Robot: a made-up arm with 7 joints.
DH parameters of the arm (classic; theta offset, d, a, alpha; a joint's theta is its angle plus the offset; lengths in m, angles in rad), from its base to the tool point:
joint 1: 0 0.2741 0 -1.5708
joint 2: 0 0 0 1.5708
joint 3: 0 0.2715 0.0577 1.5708
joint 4: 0 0 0.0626 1.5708
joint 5: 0 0.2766 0 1.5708
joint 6: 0 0 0.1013 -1.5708
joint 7: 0 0.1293 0 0
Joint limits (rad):
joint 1: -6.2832..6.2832
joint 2: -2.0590..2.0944
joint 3: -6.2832..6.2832
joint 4: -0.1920..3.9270
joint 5: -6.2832..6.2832
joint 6: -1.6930..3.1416
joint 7: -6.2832..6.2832
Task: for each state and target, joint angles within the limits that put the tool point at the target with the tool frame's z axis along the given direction. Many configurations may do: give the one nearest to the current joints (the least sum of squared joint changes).
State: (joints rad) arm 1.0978 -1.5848 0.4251 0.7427 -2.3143 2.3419 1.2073
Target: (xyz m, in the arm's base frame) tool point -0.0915 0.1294 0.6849 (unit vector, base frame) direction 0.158 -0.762 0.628
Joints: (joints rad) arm 0.8460 -0.9020 0.7875 0.8792 -2.1609 2.3614 1.2073
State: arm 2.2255 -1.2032 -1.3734 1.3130 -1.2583 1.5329 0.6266
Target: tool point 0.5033 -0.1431 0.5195 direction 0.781 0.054 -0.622
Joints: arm 1.7970 -1.2707 -1.0658 1.5331 -1.5139 1.1875 0.6266
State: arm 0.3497 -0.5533 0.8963 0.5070 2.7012 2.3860 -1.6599
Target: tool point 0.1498 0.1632 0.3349 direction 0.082 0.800 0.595
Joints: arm -0.2575 -0.8392 0.6597 -0.1726 2.5989 2.2332 -1.6599
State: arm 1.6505 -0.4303 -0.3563 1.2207 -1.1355 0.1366 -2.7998
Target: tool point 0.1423 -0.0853 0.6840 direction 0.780 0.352 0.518
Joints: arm 1.0052 -1.3543 -0.6302 0.9434 -1.5774 -0.0090 -2.7998
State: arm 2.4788 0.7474 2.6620 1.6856 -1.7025 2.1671 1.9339
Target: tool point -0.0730 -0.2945 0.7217 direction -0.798 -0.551 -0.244
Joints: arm 2.7601 0.6961 2.7263 1.4635 -1.7089 1.7809 1.9339
